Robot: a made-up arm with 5 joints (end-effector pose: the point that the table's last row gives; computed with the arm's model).
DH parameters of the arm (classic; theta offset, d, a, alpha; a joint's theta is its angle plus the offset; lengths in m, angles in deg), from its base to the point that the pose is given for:
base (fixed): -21.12 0 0.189 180
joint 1: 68.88 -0.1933 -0.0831 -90
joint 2: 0 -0.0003 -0.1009 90
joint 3: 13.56 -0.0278 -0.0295 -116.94
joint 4: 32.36 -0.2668 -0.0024 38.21
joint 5: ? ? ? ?
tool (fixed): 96.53 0.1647 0 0
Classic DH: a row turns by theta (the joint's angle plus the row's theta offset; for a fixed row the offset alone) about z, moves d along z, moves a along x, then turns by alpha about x.
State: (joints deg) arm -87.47 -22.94 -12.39 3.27 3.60
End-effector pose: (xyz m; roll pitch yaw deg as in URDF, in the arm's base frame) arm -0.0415 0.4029 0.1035 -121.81 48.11 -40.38
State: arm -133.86 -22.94 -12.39 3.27 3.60
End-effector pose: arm -0.3149 0.0990 0.1035 -121.81 48.11 6.01
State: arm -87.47 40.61 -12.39 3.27 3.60
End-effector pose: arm 0.1249 0.3955 0.0143 -88.11 -8.07 -26.98
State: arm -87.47 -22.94 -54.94 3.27 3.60
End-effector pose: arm -0.3319 0.2895 0.2241 -97.02 50.61 18.01
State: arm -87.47 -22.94 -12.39 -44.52 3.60
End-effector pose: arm -0.0178 0.3884 0.0660 169.20 51.36 -117.04
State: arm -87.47 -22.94 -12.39 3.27 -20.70
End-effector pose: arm -0.0869 0.3953 0.0869 -158.35 57.98 -64.68
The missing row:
joint 5: 28.63 -0.0791 -0.0184 135.83
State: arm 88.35 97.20 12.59 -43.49 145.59
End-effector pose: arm 0.3304 -0.4110 0.2983 67.30 14.26 61.42
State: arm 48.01 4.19 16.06 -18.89 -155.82
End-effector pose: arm 0.5502 -0.3065 0.1968 66.35 -12.21 71.85
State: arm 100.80 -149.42 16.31 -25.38 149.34
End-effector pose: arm 0.2202 -0.4561 0.1065 -149.10 20.02 114.86
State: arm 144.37 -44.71 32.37 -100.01 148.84
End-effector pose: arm 0.0553 -0.0920 -0.0479 -122.73 -39.70 26.50
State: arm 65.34 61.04 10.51 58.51 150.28
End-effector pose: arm 0.4052 -0.3930 -0.0310 141.84 7.36 69.13
